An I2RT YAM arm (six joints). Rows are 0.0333 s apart.
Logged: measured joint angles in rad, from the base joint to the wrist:
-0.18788, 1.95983, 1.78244, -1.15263, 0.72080, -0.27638
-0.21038, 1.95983, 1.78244, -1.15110, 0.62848, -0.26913
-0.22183, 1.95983, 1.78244, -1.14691, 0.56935, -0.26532
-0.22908, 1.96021, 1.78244, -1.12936, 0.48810, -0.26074
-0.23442, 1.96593, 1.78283, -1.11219, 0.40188, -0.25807
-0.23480, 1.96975, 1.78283, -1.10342, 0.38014, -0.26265
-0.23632, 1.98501, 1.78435, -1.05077, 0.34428, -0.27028
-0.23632, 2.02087, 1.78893, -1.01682, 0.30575, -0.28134
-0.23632, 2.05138, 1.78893, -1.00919, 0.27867, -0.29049
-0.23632, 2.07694, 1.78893, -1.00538, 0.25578, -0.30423
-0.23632, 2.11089, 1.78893, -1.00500, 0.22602, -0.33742
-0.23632, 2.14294, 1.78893, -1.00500, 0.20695, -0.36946
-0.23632, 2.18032, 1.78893, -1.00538, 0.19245, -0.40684
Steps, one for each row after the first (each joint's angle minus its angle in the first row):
-0.02250, 0.00000, 0.00000, 0.00153, -0.09232, 0.00725
-0.03395, 0.00000, 0.00000, 0.00572, -0.15145, 0.01106
-0.04120, 0.00038, 0.00000, 0.02327, -0.23270, 0.01564
-0.04654, 0.00610, 0.00039, 0.04044, -0.31892, 0.01831
-0.04692, 0.00992, 0.00039, 0.04921, -0.34066, 0.01373
-0.04844, 0.02518, 0.00191, 0.10186, -0.37652, 0.00610
-0.04844, 0.06104, 0.00649, 0.13581, -0.41505, -0.00496
-0.04844, 0.09155, 0.00649, 0.14344, -0.44213, -0.01411
-0.04844, 0.11711, 0.00649, 0.14725, -0.46502, -0.02785
-0.04844, 0.15106, 0.00649, 0.14763, -0.49478, -0.06104
-0.04844, 0.18311, 0.00649, 0.14763, -0.51385, -0.09308
-0.04844, 0.22049, 0.00649, 0.14725, -0.52835, -0.13046

